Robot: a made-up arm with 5 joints.
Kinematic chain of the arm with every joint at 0, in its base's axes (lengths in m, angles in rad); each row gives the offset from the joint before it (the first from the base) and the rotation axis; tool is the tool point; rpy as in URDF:
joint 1: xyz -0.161 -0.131 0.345 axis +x
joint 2: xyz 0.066 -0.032 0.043 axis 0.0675 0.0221 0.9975
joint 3: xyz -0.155 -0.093 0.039 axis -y
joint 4: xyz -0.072 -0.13 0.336 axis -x
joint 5: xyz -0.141 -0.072 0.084 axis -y
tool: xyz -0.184 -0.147 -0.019 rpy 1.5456 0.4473 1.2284
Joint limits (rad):
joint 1: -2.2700..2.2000
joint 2: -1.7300..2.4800
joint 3: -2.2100..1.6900
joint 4: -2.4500..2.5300
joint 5: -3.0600..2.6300
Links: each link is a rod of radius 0.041 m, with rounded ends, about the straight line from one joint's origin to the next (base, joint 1, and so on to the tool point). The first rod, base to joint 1, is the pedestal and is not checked.
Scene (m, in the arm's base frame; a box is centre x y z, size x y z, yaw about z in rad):
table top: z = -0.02
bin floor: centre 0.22 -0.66 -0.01 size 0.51 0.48 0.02 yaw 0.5
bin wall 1: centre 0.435 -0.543 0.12 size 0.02 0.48 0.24 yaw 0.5
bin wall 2: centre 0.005 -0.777 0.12 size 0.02 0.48 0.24 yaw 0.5
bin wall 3: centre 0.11 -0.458 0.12 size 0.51 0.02 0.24 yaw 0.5
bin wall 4: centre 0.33 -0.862 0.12 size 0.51 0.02 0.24 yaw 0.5
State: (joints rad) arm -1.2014 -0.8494 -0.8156 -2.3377 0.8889
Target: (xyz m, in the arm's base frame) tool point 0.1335 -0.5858 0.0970
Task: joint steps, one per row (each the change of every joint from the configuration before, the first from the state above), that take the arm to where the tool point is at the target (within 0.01 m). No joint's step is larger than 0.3 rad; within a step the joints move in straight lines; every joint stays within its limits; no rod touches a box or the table.
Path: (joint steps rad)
1: 0.1226 0.2852 0.0645 0.0562 -0.0579
2: 0.1225 0.2853 0.0645 0.0562 -0.0579
3: 0.1226 0.2852 0.0644 0.0562 -0.0580
4: 0.1225 0.2852 0.0645 0.0562 -0.0579
5: 0.1226 0.2852 0.0645 0.0562 -0.0579
6: 0.1226 0.2853 0.0645 0.0562 -0.0579
7: 0.1225 0.2852 0.0645 0.0562 -0.0580
8: 0.2909 0.1623 0.2521 0.1810 0.1069
9: 0.2910 0.1623 0.2521 0.1809 0.1069
10: 0.2909 0.1624 0.2521 0.1809 0.1069

